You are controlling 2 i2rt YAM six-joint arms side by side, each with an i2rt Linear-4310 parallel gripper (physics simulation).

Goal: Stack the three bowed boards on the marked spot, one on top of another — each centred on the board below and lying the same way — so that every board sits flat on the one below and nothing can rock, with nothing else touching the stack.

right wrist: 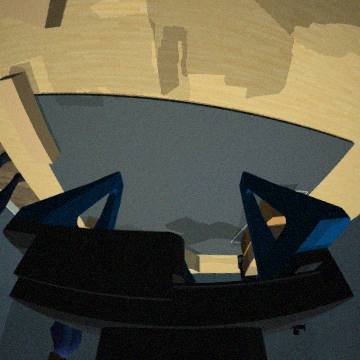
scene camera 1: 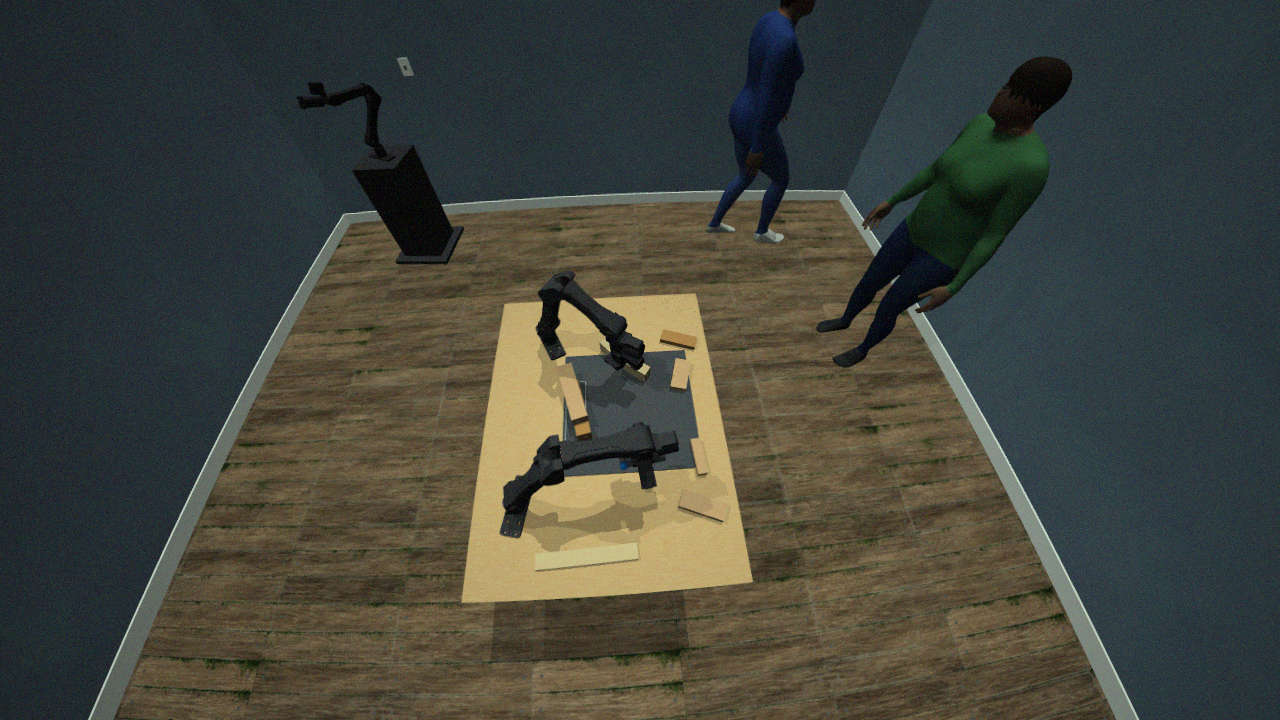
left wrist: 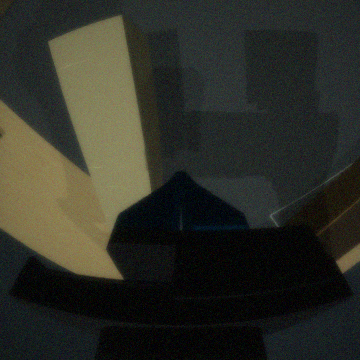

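Seen in the pictures: left gripper, fingertip midpoint: (scene camera 1: 620, 368) (left wrist: 180, 177); right gripper, fingertip midpoint: (right wrist: 180, 178); left arm's base, link origin: (scene camera 1: 550, 340); right arm's base, link origin: (scene camera 1: 518, 505).
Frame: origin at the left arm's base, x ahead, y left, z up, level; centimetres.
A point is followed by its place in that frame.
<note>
My left gripper (scene camera 1: 614, 362) {y -29.2, x 19.4, z 4.5 cm} (left wrist: 180, 177) {y -29.2, x 19.4, z 4.5 cm} is shut and empty, low over the dark mat. A pale block (scene camera 1: 639, 371) {y -35.0, x 24.8, z 6.1 cm} (left wrist: 100, 110) {y -32.6, x 25.6, z 6.3 cm} stands close beside it. A long orange-tan board (scene camera 1: 572, 394) {y -33.3, x -2.3, z 8.4 cm} lies at the mat's left side in scene camera 1, with a more orange piece (scene camera 1: 582, 430) {y -46.8, x -4.6, z 5.7 cm} showing under its near end. A thin white outline (scene camera 1: 586, 386) {y -28.2, x 4.6, z 0.6 cm} (left wrist: 273, 216) {y -26.1, x 4.5, z 0.6 cm} (right wrist: 234, 241) {y -25.7, x 4.1, z 0.6 cm} shows beside them. My right gripper (scene camera 1: 637, 471) {y -66.4, x 8.2, z 10.4 cm} (right wrist: 180, 178) {y -66.4, x 8.2, z 10.4 cm} is open and empty above the mat's near part. Any bow in the boards is too small to tell.
The dark mat (scene camera 1: 640, 407) {y -46.4, x 19.1, z 0.6 cm} (right wrist: 165, 130) {y -65.4, x 10.8, z 0.6 cm} lies on the wooden table (scene camera 1: 501, 573) {y -76.5, x -46.8, z 0.0 cm}. Loose pieces lie around its right side: an orange one (scene camera 1: 678, 340) {y -27.3, x 47.8, z 2.2 cm}, tan ones (scene camera 1: 680, 373) {y -42.0, x 39.6, z 3.2 cm} (scene camera 1: 699, 456) {y -74.0, x 27.7, z 2.9 cm} and a flat one (scene camera 1: 702, 506) {y -88.8, x 19.4, z 2.5 cm}. A long pale bar (scene camera 1: 586, 557) {y -84.6, x -20.9, z 1.6 cm} lies near the front edge.
</note>
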